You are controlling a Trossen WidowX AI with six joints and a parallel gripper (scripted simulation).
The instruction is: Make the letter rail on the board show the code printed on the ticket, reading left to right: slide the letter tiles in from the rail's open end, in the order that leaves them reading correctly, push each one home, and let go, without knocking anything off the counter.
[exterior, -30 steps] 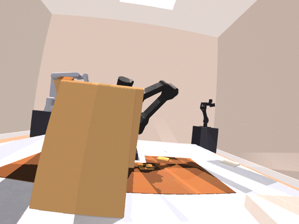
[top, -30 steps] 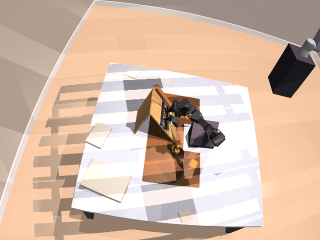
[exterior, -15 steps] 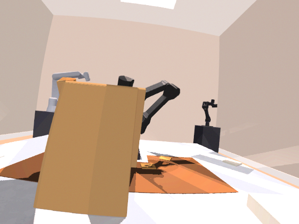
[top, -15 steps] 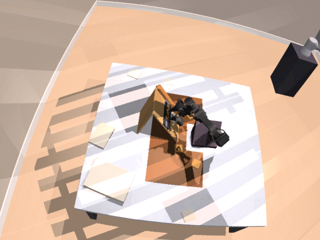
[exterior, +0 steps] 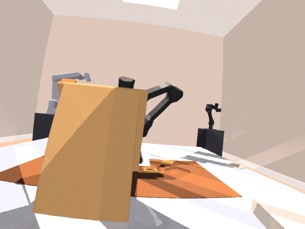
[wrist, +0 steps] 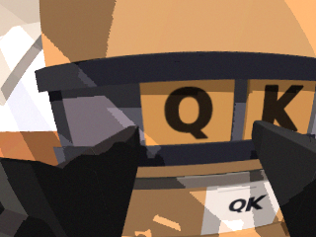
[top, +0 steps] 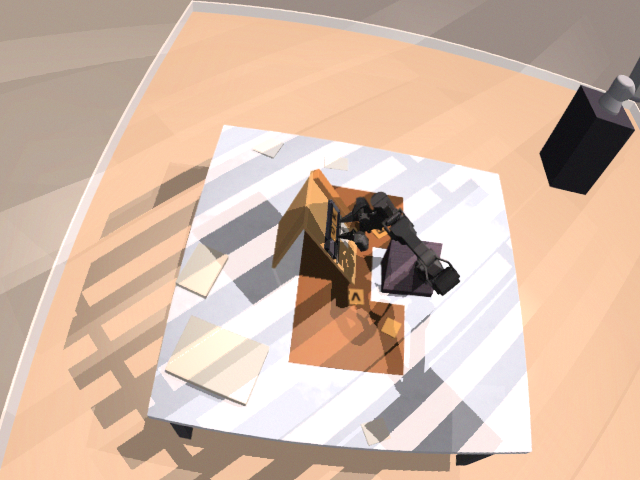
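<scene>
Now: gripper tip 2 cm short of the q tile and 1 cm above it. From my gripper tip the other things lie so: k tile: 2 cm ahead, 6 cm to the right, 1 cm below; orange mat: 12 cm behind, 4 cm to the left, 18 cm below; white ticket: 3 cm behind, 5 cm to the right, 9 cm below.
</scene>
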